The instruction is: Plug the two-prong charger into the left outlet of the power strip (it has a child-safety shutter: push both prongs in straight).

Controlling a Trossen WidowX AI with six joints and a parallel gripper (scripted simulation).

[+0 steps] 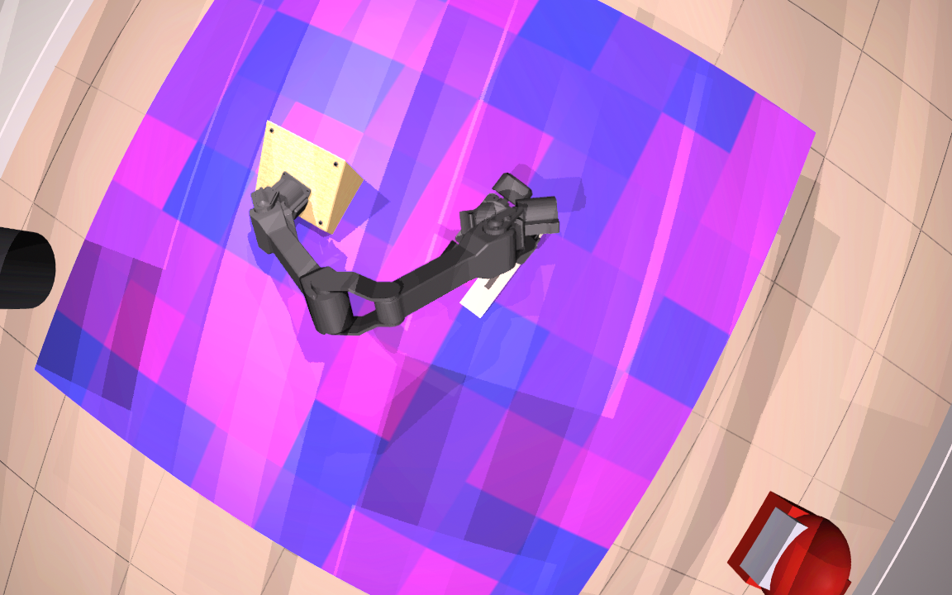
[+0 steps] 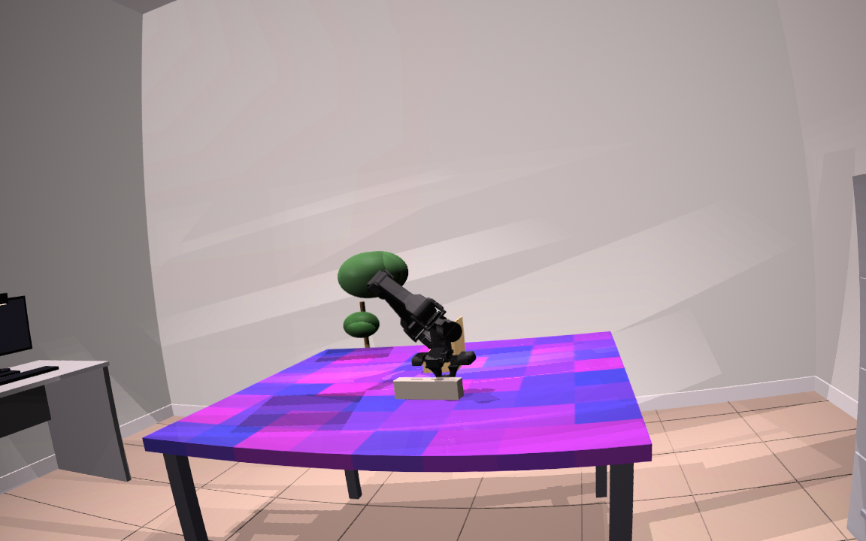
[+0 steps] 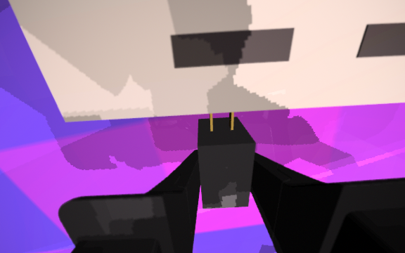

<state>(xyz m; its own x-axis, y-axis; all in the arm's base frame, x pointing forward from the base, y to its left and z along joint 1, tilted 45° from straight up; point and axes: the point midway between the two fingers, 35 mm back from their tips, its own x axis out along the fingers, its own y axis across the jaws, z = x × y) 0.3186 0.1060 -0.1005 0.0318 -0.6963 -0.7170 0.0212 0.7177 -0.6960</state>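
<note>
Now: gripper tip 2 cm short of the two-prong charger and 1 cm below it.
</note>
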